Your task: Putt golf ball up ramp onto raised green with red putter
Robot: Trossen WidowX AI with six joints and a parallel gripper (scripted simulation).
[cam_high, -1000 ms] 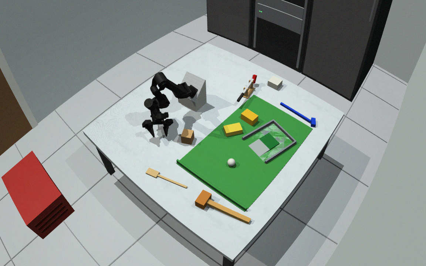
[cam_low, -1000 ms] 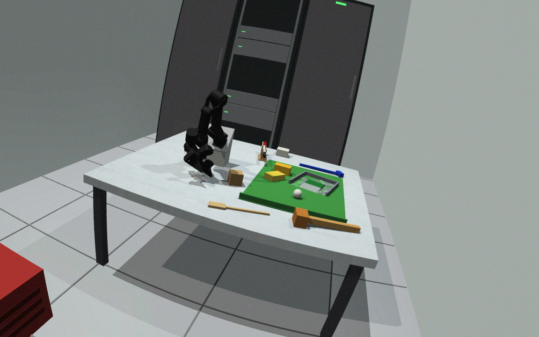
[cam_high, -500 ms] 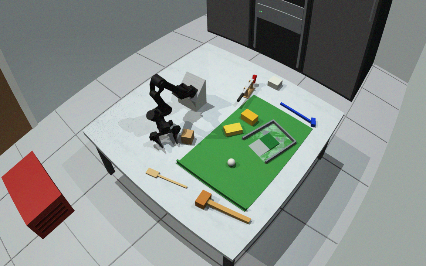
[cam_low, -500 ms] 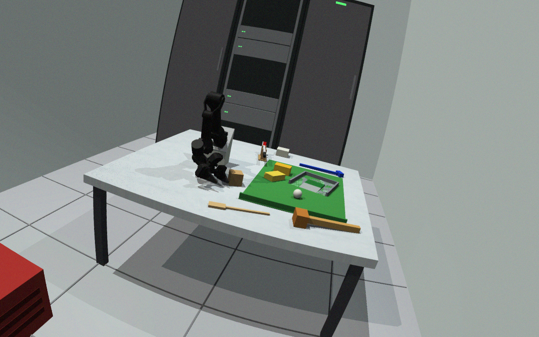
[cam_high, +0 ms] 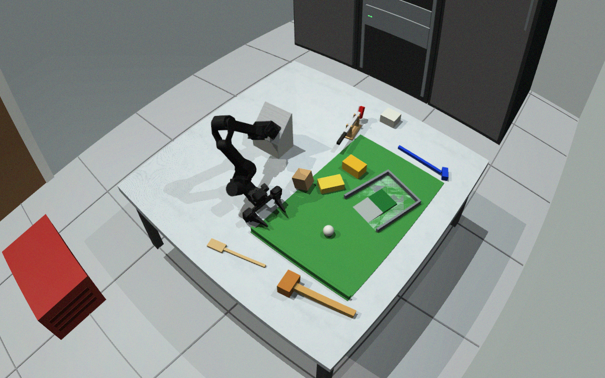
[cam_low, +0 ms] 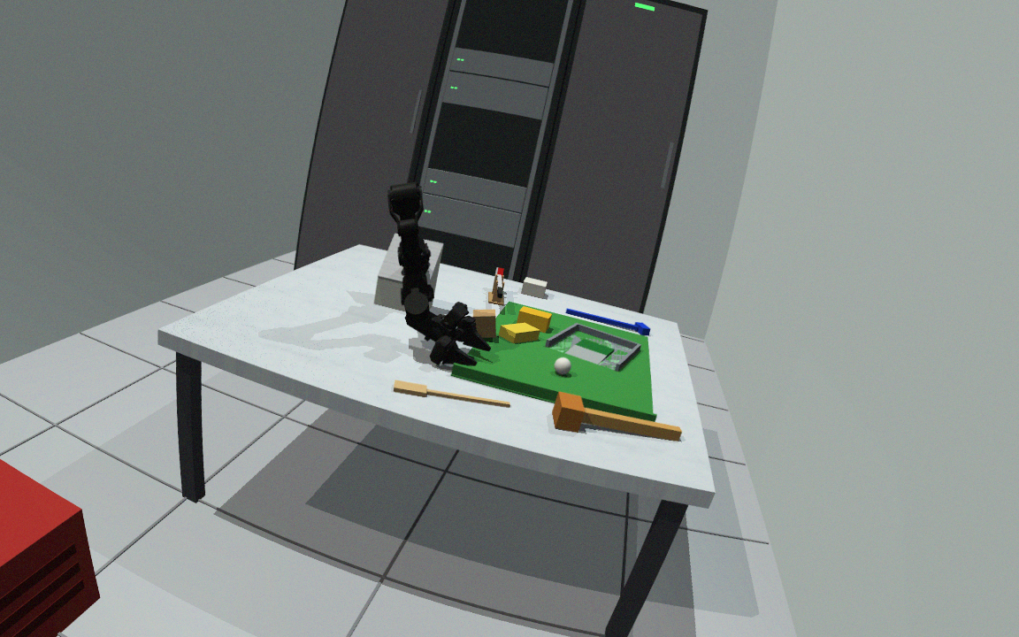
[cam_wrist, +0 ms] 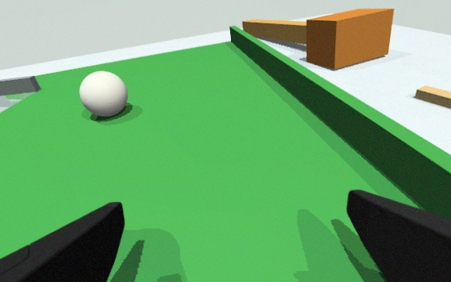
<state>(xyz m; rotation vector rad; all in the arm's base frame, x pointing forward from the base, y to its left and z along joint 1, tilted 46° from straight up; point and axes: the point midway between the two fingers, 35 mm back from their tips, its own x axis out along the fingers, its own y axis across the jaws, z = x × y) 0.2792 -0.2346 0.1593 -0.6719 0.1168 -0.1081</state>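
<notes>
Now: gripper tip 60 mm past the tan cube, 220 mm to the right of it and 10 mm below it. Also, from my gripper tip: green mat: 180 mm ahead, 280 mm to the left, 30 mm below; wooden paddle: 30 mm behind, 220 mm to the right, 20 mm below; white golf ball: 180 mm ahead, 100 mm to the left.
</notes>
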